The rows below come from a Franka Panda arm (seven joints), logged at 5 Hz.
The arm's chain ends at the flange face. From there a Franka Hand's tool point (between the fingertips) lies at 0.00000 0.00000 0.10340 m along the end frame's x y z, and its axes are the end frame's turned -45 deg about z.
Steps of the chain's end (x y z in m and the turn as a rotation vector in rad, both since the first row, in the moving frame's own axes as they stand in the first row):
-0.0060 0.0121 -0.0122 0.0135 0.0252 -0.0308
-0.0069 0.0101 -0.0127 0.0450 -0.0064 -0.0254
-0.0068 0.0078 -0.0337 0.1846 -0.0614 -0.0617
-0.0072 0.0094 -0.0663 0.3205 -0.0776 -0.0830
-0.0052 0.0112 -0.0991 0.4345 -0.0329 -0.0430
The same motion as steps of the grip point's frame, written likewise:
-0.0100 0.0051 -0.0122 -0.0083 0.0274 -0.0308
-0.0092 -0.0015 -0.0128 0.0363 0.0273 -0.0254
-0.0019 -0.0174 -0.0356 0.1739 0.0871 -0.0617
0.0045 -0.0277 -0.0719 0.2815 0.1718 -0.0830
0.0161 -0.0295 -0.1088 0.3305 0.2840 -0.0430

